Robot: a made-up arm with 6 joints.
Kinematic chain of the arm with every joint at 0, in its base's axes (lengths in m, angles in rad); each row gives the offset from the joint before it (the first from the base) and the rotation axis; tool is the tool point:
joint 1: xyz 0 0 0.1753 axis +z
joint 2: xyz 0 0.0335 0 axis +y
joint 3: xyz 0 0 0.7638 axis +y
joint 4: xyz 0 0 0.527 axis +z
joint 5: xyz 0 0 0 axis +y
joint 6: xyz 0 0 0.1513 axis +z
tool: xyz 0 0 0
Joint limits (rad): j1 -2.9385..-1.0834 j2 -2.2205..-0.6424 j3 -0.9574..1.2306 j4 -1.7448..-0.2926 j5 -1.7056..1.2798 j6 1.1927..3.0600
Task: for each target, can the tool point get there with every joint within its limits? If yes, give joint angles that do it. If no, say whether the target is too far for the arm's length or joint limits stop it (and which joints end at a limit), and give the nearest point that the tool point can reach.
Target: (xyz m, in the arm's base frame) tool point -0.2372 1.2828 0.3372
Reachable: yes | joints -1.3958 -1.8330 0.8102 -1.3049 0.3042 2.0691
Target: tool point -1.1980 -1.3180 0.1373
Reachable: no: too far | nearest point -0.1068 0.0228 1.2141 | short by 2.037 m
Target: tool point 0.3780 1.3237 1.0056
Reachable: no: too far | nearest point 0.3392 1.1878 0.9203 | short by 0.165 m
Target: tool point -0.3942 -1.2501 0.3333
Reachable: no: joint limits stop it (at a limit: joint 1, joint 2, joint 3, joint 4, joint 5) | nearest point 0.1882 -0.1462 1.1940 | short by 1.516 m
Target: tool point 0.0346 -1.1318 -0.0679
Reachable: no: joint limits stop it (at a limit: joint 1, joint 2, joint 3, joint 5) | nearest point 0.5207 -0.0495 -0.7898 | short by 1.389 m
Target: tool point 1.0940 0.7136 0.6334
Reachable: yes | joints -2.5993 -1.2999 0.0001 -0.7166 0.9379 2.2968
